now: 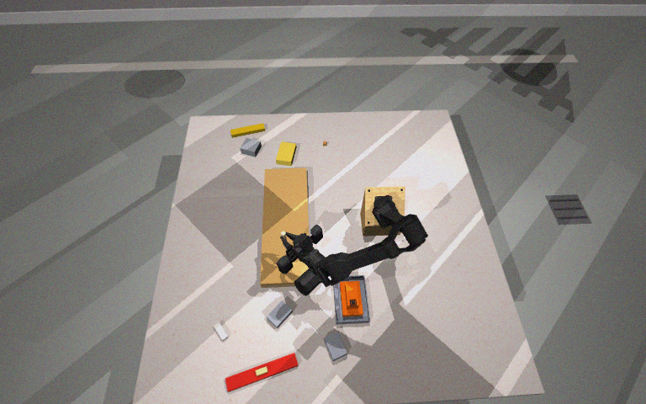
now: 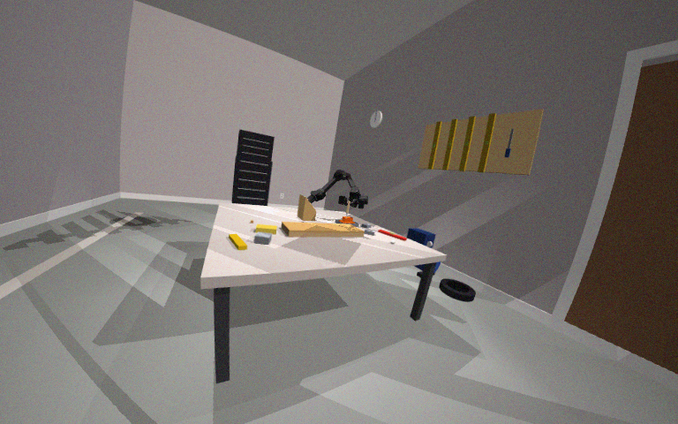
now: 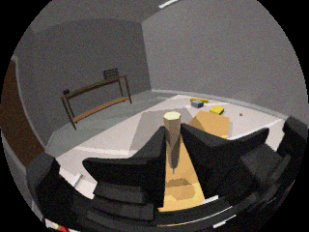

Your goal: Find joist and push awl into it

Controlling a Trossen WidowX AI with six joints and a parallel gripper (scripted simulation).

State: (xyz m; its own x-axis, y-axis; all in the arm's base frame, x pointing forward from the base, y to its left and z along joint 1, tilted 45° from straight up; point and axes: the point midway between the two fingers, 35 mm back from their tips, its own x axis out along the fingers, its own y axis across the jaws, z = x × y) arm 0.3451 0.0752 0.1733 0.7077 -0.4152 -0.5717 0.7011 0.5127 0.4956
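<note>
Now: gripper tip 6 cm above the awl. The rest, counted from my gripper tip: green square (23 cm behind, 19 cm to the left, 14 cm below); grey tray (23 cm behind, 16 cm to the left, 19 cm below); stud finder (23 cm behind, 18 cm to the left, 15 cm below).
</note>
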